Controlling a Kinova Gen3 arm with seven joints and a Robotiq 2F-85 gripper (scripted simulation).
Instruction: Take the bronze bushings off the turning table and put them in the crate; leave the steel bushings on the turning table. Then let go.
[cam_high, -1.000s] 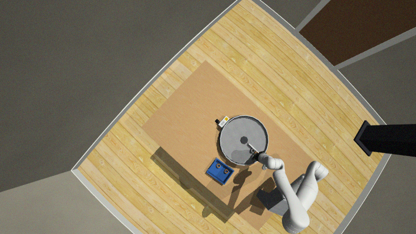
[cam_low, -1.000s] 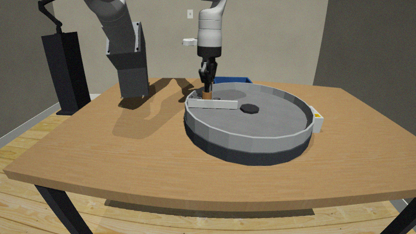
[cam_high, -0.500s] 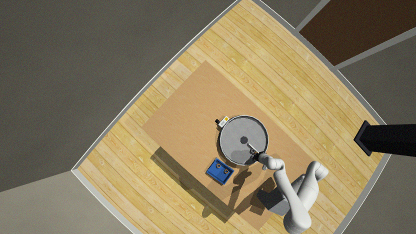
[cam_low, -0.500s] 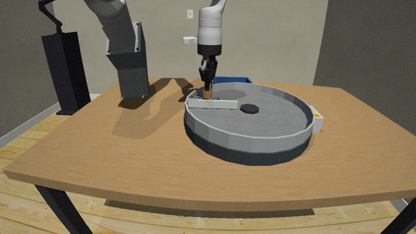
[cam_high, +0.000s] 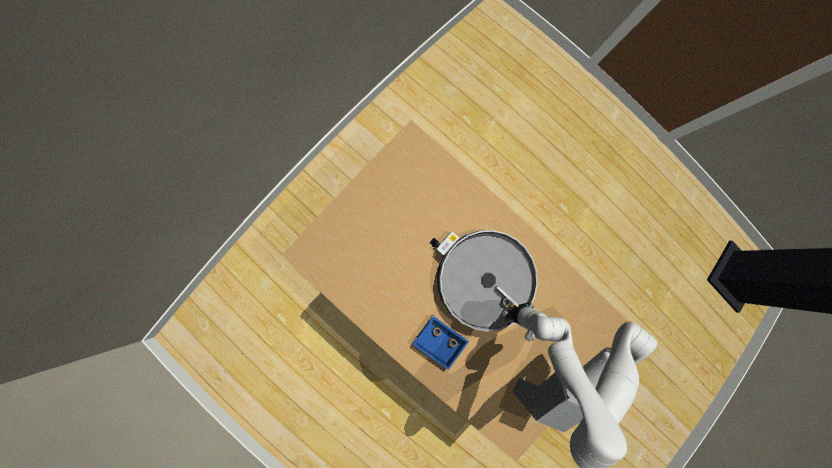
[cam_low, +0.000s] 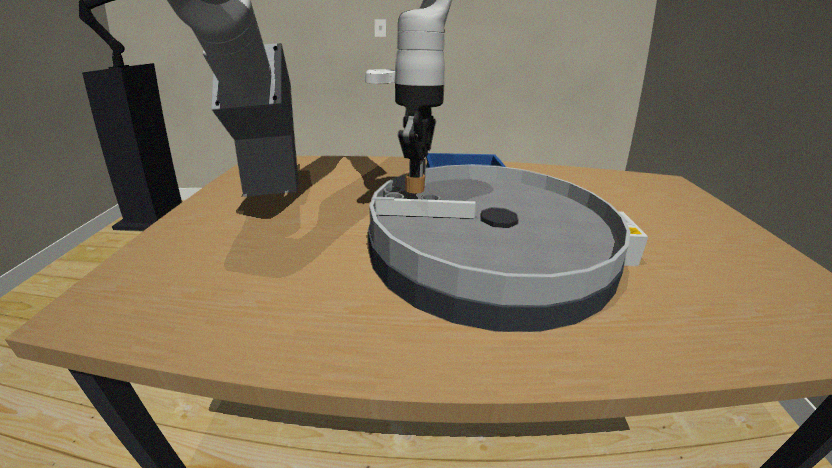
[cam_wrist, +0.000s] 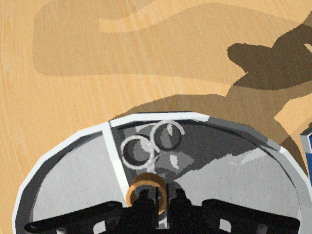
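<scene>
My hand is 11 cm short of the blue crate, 30 cm to the right of it and 10 cm above it. The rest, counted from my hand: grey turning table: 14 cm ahead, 4 cm to the right, 7 cm below.
</scene>
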